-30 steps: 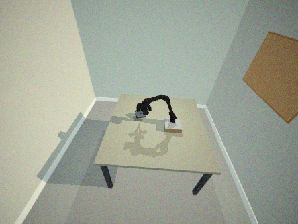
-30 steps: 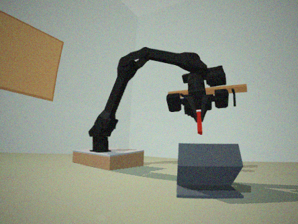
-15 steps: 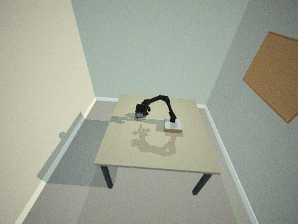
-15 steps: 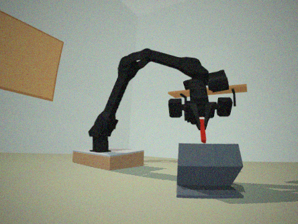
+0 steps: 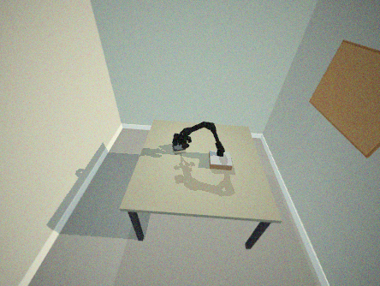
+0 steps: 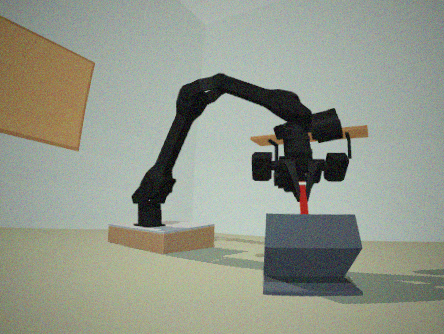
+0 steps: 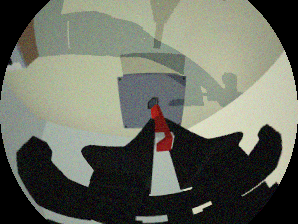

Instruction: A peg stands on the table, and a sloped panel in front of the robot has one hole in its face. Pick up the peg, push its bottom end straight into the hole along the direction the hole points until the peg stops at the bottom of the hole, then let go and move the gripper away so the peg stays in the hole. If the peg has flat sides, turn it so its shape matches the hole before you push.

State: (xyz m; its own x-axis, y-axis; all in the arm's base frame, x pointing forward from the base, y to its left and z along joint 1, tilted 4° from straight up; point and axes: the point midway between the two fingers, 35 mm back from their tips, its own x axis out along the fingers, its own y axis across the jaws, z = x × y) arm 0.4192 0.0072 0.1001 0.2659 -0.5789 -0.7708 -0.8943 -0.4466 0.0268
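Right now my gripper tip is 8 cm above the grey sloped panel, 5 cm to the left of it and 3 cm short of it. Also, from my gripper tip: red peg 1 cm to the left, 1 cm above.
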